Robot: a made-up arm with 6 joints.
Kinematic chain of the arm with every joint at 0, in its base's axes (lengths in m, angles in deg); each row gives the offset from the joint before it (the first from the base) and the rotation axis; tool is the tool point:
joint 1: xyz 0 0 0.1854 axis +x
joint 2: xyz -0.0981 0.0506 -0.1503 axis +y
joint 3: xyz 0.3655 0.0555 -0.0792 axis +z
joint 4: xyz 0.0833 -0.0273 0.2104 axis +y
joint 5: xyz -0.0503 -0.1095 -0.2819 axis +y
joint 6: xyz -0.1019 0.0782 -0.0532 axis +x
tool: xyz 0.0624 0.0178 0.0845
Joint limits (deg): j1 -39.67..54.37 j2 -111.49..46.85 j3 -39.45..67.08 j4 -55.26..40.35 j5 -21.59..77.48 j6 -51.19..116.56
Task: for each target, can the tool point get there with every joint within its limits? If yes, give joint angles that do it. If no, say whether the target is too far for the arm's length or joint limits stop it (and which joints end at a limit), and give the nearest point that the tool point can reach.
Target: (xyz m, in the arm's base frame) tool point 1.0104 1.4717 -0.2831
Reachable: no: too far | nearest point 0.3785 0.7038 -0.0639 | short by 1.018 m
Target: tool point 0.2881 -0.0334 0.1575
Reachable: yes | joints -8.69 -41.45 -10.18 -6.24 -0.25 70.74
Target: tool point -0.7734 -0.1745 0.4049
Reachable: no: joint limits stop it (at a limit: joint 2, joint 4, joint 5) | nearest point -0.3024 -0.2725 0.5281 | short by 0.497 m
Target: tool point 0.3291 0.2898 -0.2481
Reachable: yes | joints 20.96 28.93 41.09 -26.31 67.69 50.30
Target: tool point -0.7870 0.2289 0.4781
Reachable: no: joint limits stop it (at a limit: joint 2, joint 4, joint 5) | nearest point -0.3065 0.2794 0.5427 | short by 0.487 m
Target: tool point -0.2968 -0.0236 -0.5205
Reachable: no: joint limits stop it (at a limit: joint 2, joint 3, joint 6) | nearest point -0.0583 -0.0181 -0.3566 | short by 0.289 m
